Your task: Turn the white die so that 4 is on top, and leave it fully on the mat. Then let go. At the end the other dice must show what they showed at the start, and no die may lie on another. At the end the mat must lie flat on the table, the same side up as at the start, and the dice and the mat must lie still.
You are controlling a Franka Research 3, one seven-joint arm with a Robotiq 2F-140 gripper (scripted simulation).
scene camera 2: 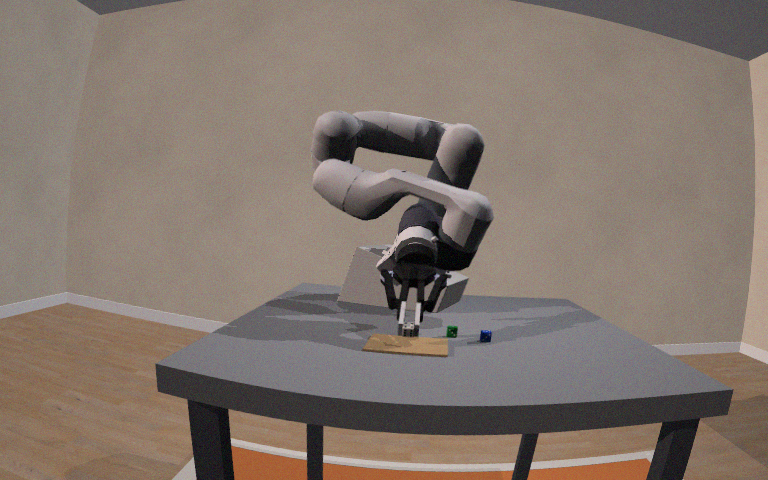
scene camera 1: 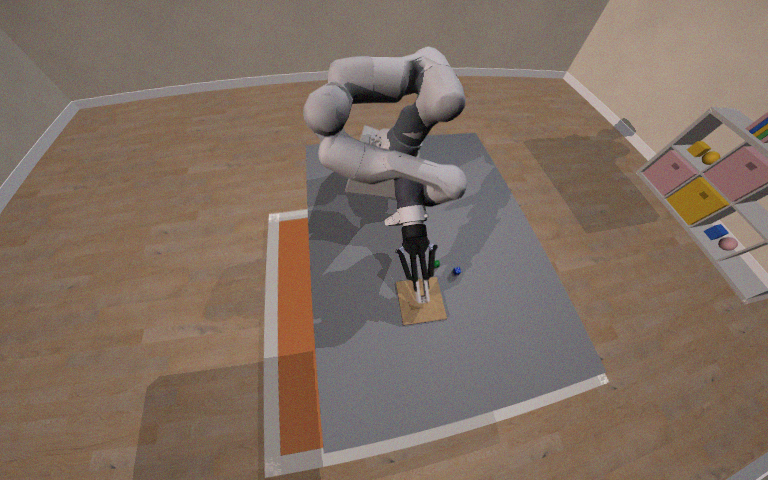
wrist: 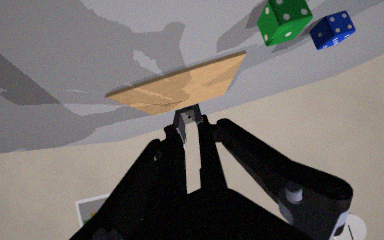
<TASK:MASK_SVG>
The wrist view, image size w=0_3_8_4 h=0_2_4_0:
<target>my gripper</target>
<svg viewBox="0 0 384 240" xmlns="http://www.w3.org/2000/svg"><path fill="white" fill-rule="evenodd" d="M69 240L332 240L333 237L339 236L343 232L353 198L353 189L349 183L337 176L292 161L227 118L218 120L217 124L210 124L207 115L201 114L199 104L195 104L193 107L199 135L201 188L187 194L184 150L187 148L186 125L181 116L181 109L175 111L173 124L164 128L166 139L162 141L160 139L153 139L148 143L98 212ZM215 143L222 142L222 145L268 196L279 205L281 215L289 223L239 192L228 188Z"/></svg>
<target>tan mat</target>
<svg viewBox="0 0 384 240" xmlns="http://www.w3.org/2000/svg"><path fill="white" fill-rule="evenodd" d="M246 51L236 52L107 93L106 96L109 99L154 116L225 94L246 56Z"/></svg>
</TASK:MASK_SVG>
